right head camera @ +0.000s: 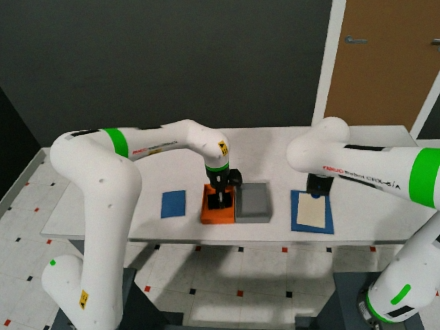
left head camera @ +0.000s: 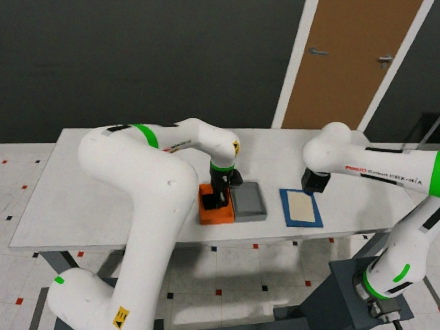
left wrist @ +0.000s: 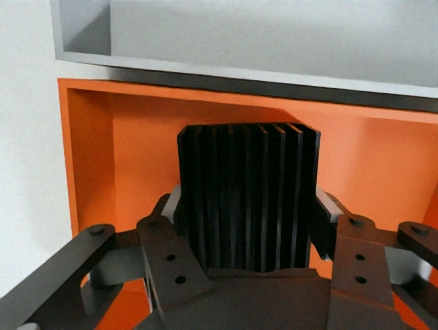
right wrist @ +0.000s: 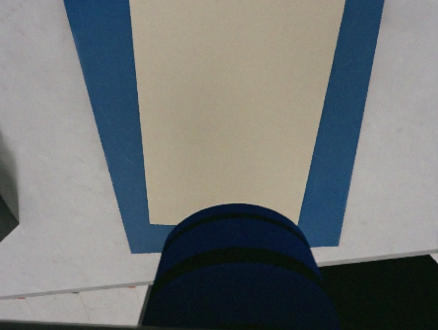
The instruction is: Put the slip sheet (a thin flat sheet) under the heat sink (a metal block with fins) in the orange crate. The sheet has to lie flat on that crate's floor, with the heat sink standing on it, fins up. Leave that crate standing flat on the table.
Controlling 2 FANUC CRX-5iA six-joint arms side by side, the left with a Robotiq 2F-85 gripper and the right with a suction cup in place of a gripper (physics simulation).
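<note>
The heat sink (left head camera: 210,201) (right head camera: 214,202) (left wrist: 245,190) is a black finned block, fins up, inside the orange crate (left head camera: 215,219) (right head camera: 217,220) (left wrist: 90,170), which stands on the table. My left gripper (left head camera: 220,202) (right head camera: 220,203) (left wrist: 248,220) reaches down into the crate and is shut on the heat sink, one finger against each side. The beige slip sheet (left head camera: 301,206) (right head camera: 311,212) (right wrist: 225,110) lies flat on a blue mat (left head camera: 302,224) (right head camera: 299,228) (right wrist: 107,125). My right gripper (left head camera: 307,192) (right head camera: 316,196) (right wrist: 237,215), a blue suction cup, is at the sheet's far edge, open; whether it touches cannot be told.
A grey crate (left head camera: 250,218) (right head camera: 253,219) (left wrist: 82,35) stands close beside the orange crate, on its right in the head views. A small blue mat (right head camera: 173,204) lies left of the orange crate in the right head camera. The table's front edge runs close by the crates.
</note>
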